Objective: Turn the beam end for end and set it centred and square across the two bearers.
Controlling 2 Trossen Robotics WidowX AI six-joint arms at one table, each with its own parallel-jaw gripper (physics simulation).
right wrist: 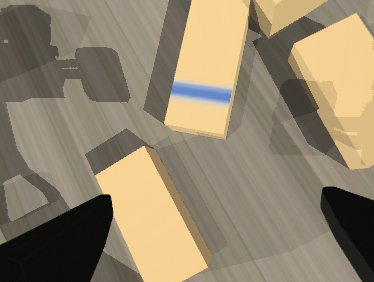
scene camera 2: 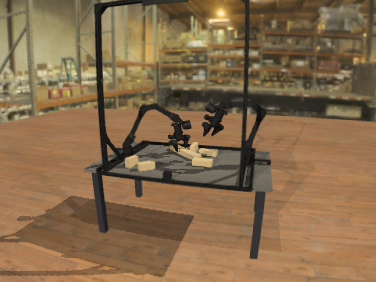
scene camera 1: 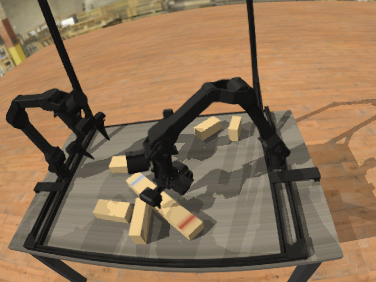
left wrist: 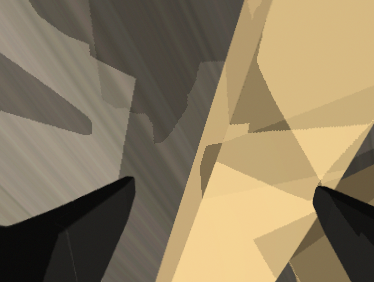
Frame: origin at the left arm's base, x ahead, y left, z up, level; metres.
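Where they show: left gripper, between the fingertips: [scene camera 2: 181, 150] [scene camera 1: 167, 199] [left wrist: 224, 190]; right gripper, between the fingertips: [right wrist: 214, 200] [scene camera 2: 207, 136] [scene camera 1: 101, 149]; left arm's base, origin of its link: [scene camera 2: 127, 153] [scene camera 1: 276, 162]; right arm's base, origin of its link: [scene camera 2: 248, 163] [scene camera 1: 64, 175].
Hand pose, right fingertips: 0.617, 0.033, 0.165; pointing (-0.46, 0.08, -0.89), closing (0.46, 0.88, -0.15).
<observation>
Each offset is from my right fingertips to the centre of the thing, as dx, dy, dz.
The pale wooden beam @(-0.199, +0.115, -0.165) [scene camera 1: 172, 212] [scene camera 2: 190, 154] [left wrist: 230, 230] [right wrist: 212, 45] lies diagonally on the table, with a blue band near one end and a red band near the other. My left gripper [scene camera 1: 166, 195] [scene camera 2: 181, 145] [left wrist: 224, 190] is open and empty, low over the middle of the beam; its right finger in the left wrist view overlaps the beam's edge. My right gripper [scene camera 1: 100, 148] [scene camera 2: 210, 134] [right wrist: 214, 200] is open and empty, high above the table beyond the blue end. Which of the plain blocks are the two bearers, I cannot tell.
Near the beam are plain blocks: one @(-0.015, -0.086, -0.165) [scene camera 1: 118, 164] [right wrist: 152, 215] off the blue end, one @(-0.145, +0.197, -0.152) [scene camera 1: 139, 224] close against its side, one @(-0.021, +0.152, -0.165) [scene camera 1: 111, 210] [right wrist: 340, 85] farther left. Two more blocks @(-0.355, -0.271, -0.160) [scene camera 1: 207, 128] @(-0.475, -0.241, -0.152) [scene camera 1: 235, 128] stand by the far edge. A black frame [scene camera 1: 165, 259] borders the table.
</observation>
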